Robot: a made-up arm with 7 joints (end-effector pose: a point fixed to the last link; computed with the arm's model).
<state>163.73 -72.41 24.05 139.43 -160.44 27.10 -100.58</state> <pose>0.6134 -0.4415 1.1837 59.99 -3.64 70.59</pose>
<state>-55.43 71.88 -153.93 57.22 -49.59 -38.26 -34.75</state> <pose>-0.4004 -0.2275 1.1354 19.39 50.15 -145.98</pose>
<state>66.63 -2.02 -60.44 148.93 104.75 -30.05 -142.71</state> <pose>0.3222 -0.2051 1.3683 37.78 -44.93 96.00</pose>
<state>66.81 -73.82 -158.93 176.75 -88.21 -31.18 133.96</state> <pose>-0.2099 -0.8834 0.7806 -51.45 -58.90 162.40</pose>
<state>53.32 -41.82 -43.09 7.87 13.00 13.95 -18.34</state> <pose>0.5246 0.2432 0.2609 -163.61 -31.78 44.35</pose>
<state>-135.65 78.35 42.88 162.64 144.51 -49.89 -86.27</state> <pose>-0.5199 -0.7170 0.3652 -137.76 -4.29 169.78</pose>
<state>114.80 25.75 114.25 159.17 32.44 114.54 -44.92</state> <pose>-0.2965 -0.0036 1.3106 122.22 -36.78 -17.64</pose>
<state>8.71 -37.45 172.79 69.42 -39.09 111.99 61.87</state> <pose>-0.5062 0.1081 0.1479 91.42 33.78 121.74</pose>
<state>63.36 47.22 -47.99 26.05 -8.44 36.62 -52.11</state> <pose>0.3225 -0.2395 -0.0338 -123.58 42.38 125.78</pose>
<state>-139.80 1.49 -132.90 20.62 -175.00 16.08 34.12</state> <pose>0.0332 0.3900 0.0441 178.99 44.16 -105.24</pose>
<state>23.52 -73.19 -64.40 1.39 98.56 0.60 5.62</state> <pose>0.5424 0.0139 0.2971 -101.73 49.16 -75.52</pose>
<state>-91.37 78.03 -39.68 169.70 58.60 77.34 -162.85</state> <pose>0.0487 -1.0050 0.5453 166.58 26.11 87.19</pose>
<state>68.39 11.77 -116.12 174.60 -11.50 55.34 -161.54</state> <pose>0.1465 0.1189 1.4706 -21.16 42.03 -84.29</pose>
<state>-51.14 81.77 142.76 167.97 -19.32 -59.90 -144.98</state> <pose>0.4622 -0.8078 0.6054 119.33 -34.06 -23.77</pose>
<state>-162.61 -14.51 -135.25 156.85 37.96 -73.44 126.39</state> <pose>0.3367 -0.0123 1.3173 56.64 18.31 5.99</pose>
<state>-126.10 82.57 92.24 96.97 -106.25 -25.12 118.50</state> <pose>0.4192 -0.8003 0.7330 -59.79 -26.81 -127.70</pose>
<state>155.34 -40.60 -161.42 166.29 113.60 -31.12 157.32</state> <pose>0.6446 -0.4594 1.0550 79.98 0.54 38.97</pose>
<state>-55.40 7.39 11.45 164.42 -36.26 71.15 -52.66</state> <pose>0.2175 -0.3119 1.4202 94.72 3.74 5.24</pose>
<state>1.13 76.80 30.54 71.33 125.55 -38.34 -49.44</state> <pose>0.2040 0.2028 -0.1365 165.04 22.25 -35.80</pose>
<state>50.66 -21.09 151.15 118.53 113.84 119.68 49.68</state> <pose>-0.5118 -0.4937 0.9183 -78.11 4.53 -115.70</pose>
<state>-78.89 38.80 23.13 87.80 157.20 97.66 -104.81</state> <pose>0.5281 -0.7747 0.4786 -16.47 -29.27 -174.56</pose>
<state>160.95 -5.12 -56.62 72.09 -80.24 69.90 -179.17</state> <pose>-0.0692 0.7235 0.6000 -112.33 -32.97 -36.70</pose>
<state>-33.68 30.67 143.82 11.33 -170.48 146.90 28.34</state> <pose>-0.1560 0.4166 0.5272 27.68 -6.80 102.29</pose>
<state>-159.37 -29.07 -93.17 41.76 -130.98 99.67 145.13</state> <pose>-0.0896 0.5831 0.3228 94.01 -74.64 128.57</pose>
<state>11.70 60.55 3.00 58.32 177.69 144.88 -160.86</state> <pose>0.5101 0.1083 0.0707 8.95 -43.81 -175.46</pose>
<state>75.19 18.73 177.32 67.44 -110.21 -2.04 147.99</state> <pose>-0.1602 -0.7536 0.7617 -134.24 -75.08 -146.49</pose>
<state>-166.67 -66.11 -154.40 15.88 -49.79 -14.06 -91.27</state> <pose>-0.2724 0.2384 -0.0389 154.60 -35.78 -153.70</pose>
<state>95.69 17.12 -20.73 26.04 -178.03 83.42 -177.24</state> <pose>0.1962 0.4500 0.0899 98.50 -58.13 157.21</pose>
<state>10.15 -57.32 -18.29 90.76 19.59 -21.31 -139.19</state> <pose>-0.0139 -0.2733 1.3744 30.41 -6.07 28.25</pose>
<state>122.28 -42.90 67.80 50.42 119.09 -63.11 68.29</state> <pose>-0.5707 0.0325 0.6212 -79.85 19.57 27.37</pose>
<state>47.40 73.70 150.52 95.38 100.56 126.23 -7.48</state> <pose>0.0653 0.2746 1.2254 116.63 -57.48 32.25</pose>
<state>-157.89 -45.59 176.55 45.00 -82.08 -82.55 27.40</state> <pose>0.3232 0.2630 0.0515 179.75 -73.26 106.52</pose>
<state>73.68 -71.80 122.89 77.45 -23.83 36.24 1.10</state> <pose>-0.7952 -0.1119 0.0970 123.70 54.95 -127.18</pose>
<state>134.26 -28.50 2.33 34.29 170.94 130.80 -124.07</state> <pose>-0.4208 0.3490 0.7442 18.56 0.87 -12.21</pose>
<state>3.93 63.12 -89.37 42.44 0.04 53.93 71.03</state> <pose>-0.1806 -0.6059 0.3847 128.90 -27.93 -123.02</pose>
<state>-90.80 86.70 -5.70 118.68 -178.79 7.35 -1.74</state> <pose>-0.0201 -0.7233 -0.1718 -146.08 35.86 131.63</pose>
